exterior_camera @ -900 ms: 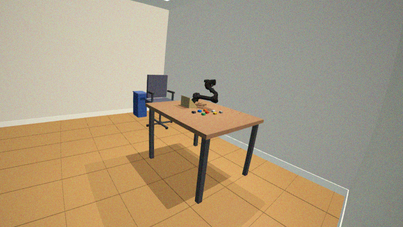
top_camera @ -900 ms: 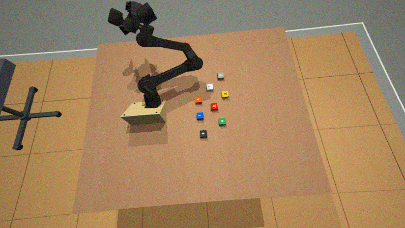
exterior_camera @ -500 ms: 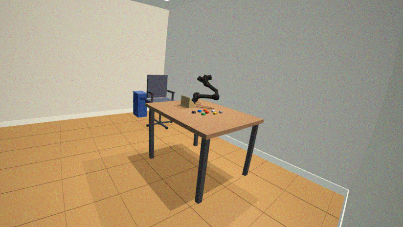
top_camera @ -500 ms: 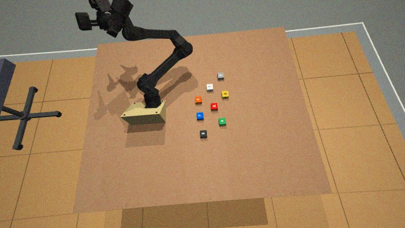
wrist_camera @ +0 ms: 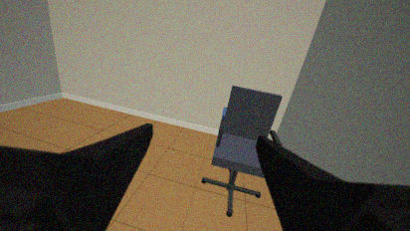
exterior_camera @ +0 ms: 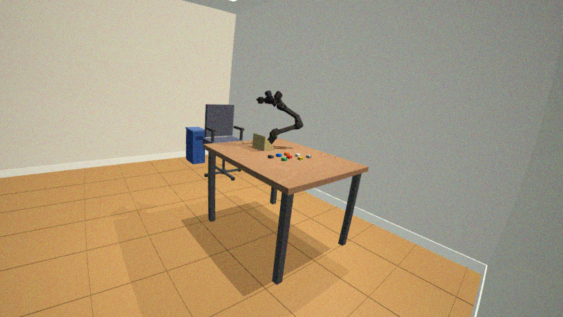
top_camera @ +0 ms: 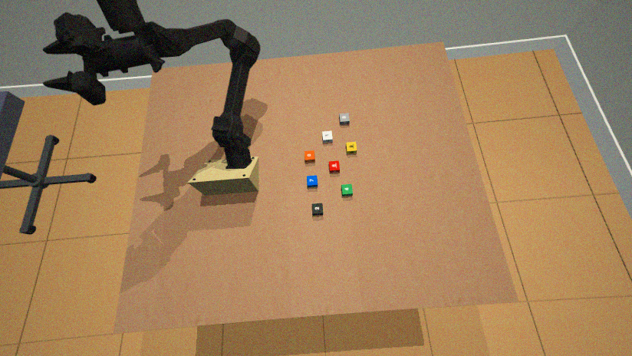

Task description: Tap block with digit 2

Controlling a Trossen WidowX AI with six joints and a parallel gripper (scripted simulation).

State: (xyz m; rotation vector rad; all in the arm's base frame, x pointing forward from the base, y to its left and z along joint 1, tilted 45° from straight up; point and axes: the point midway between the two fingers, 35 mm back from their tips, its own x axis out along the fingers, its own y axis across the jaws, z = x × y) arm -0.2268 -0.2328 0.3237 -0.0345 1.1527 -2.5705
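Now: gripper tip 530 mm short of the blue block, 90 mm to the left of it and 410 mm above it. Round my gripper tip: red block 600 mm ahead, 40 mm to the right, 410 mm below; then white block 570 mm ahead, 70 mm to the left, 410 mm below; then orange block 520 mm ahead, 410 mm below.
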